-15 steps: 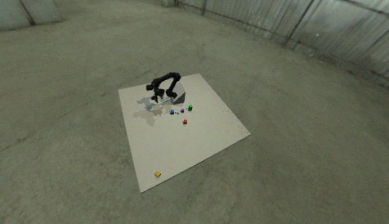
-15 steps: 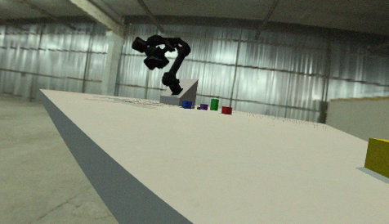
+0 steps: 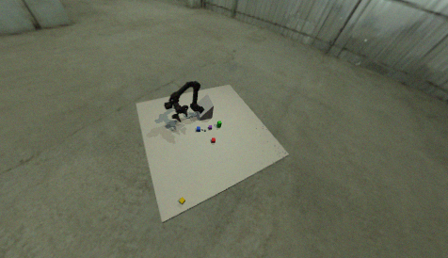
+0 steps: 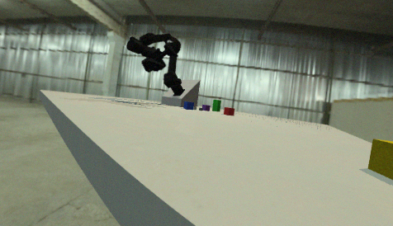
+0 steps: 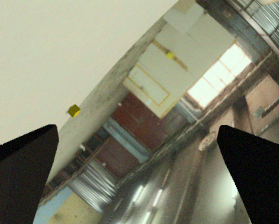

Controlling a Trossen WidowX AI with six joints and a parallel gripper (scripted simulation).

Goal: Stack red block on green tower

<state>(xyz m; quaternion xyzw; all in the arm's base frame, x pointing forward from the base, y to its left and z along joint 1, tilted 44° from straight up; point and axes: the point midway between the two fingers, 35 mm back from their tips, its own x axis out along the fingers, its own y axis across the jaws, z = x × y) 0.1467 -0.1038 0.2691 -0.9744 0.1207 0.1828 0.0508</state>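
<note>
Now: the red block 22 cm to the left of my gripper tip, 22 cm ahead of it and 20 cm below it. Round my gripper tip: yellow block 60 cm ahead, 25 cm to the right, 20 cm below; purple block 27 cm to the left, 20 cm below, 5 cm ahead; blue block 20 cm below, 14 cm to the left, 2 cm ahead.
</note>
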